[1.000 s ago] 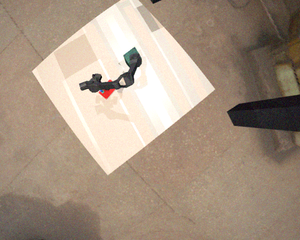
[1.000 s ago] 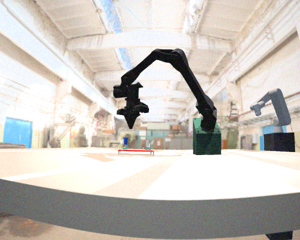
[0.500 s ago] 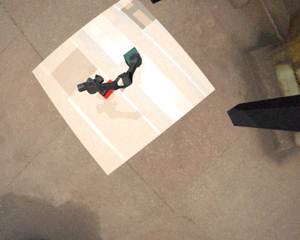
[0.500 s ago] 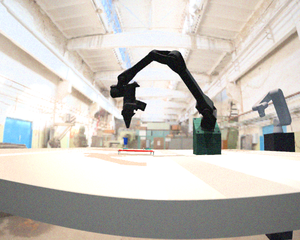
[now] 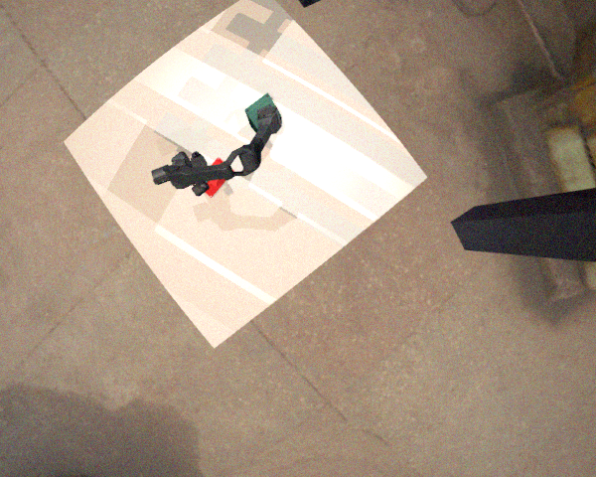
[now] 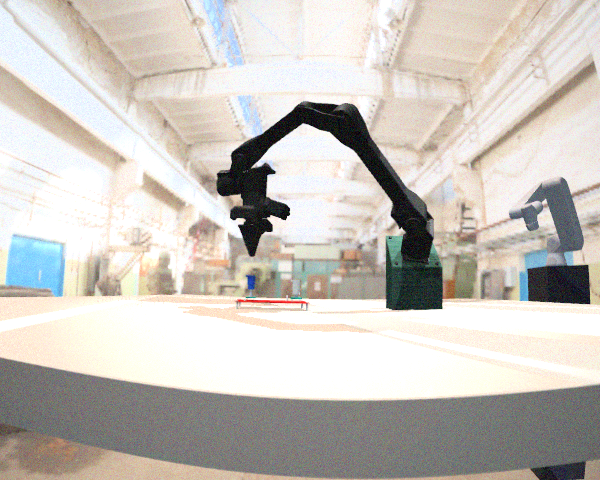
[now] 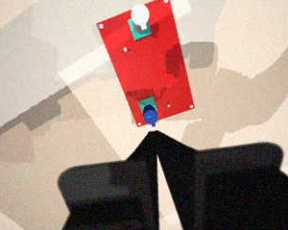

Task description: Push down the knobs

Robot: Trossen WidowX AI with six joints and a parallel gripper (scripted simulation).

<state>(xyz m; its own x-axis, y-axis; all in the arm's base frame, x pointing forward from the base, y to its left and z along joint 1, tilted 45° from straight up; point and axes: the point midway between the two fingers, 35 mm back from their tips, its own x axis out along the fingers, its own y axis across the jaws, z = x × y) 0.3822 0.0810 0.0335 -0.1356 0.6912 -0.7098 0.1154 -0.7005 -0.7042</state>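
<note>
Right now the blue knob is 60 mm below my gripper tip. From my gripper tip the other things lie so: pale grey knob: 100 mm behind, 70 mm below, 10 mm to the right.
</note>
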